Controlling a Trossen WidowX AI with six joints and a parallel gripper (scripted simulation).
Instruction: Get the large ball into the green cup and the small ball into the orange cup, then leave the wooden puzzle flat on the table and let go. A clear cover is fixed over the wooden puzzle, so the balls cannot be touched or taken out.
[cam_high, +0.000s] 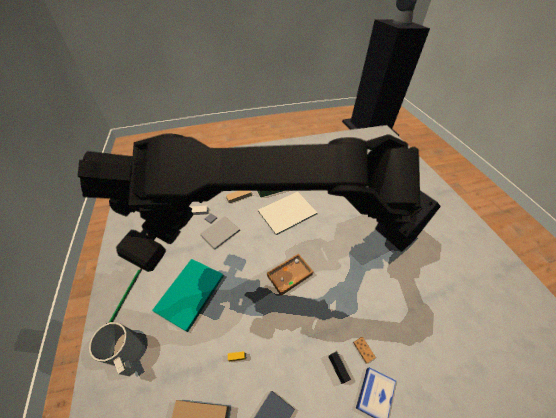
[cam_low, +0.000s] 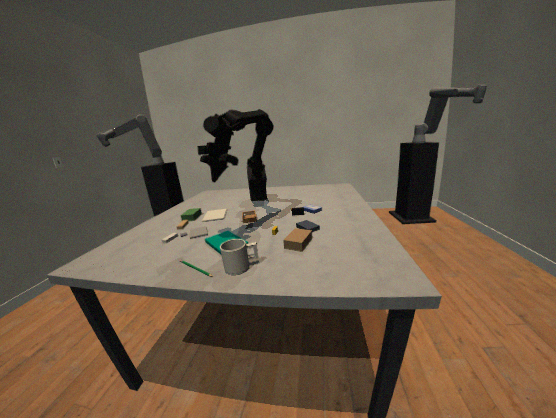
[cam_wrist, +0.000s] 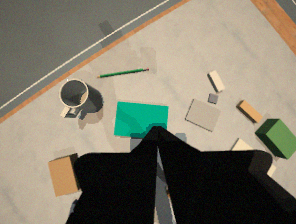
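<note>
The wooden puzzle is 24 cm behind my hand, 4 cm to the left of it and 28 cm below it. The rest, counted from my hand: grey plate: 8 cm behind, 17 cm to the right, 28 cm below; mug: 20 cm ahead, 10 cm to the left, 24 cm below; teal book: 4 cm ahead, 1 cm to the left, 27 cm below.
</note>
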